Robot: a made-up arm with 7 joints.
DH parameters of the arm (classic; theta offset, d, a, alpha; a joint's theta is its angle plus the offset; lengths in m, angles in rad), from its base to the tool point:
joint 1: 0 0.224 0 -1.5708
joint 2: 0 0 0 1.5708
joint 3: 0 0.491 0.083 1.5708
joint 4: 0 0 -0.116 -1.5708
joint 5: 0 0.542 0 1.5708
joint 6: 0 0 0.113 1.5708
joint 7: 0 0 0 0
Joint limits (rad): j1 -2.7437..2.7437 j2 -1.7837..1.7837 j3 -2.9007..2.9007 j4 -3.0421..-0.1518 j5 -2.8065..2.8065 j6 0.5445..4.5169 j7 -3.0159..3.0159
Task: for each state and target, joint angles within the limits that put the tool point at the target. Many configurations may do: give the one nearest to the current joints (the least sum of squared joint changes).
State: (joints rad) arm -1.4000 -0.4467 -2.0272 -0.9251 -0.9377 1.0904 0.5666
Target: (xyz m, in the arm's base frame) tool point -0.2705 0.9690 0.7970
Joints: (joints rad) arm -1.5332 -0.8967 -2.1335 -0.4720 -0.9802 1.4302 0.5666
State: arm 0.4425 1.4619 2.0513 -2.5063 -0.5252 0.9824 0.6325
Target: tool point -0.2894 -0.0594 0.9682
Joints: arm 0.8980 0.8122 2.9007 -1.9206 -0.5030 1.2388 0.6325
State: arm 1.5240 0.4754 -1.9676 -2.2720 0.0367 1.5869 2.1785
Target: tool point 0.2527 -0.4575 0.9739
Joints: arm 1.1986 0.4596 -2.5746 -1.7172 0.0471 1.6916 2.1785
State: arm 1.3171 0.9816 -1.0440 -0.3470 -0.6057 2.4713 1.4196
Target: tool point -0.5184 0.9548 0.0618
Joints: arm 2.0178 1.6779 -1.0497 -0.1518 -0.6801 2.7805 1.4196
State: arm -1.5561 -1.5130 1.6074 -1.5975 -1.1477 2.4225 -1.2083
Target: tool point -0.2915 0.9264 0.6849
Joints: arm -0.6677 -1.1368 1.2854 -1.0756 -1.0647 2.4562 -1.2083
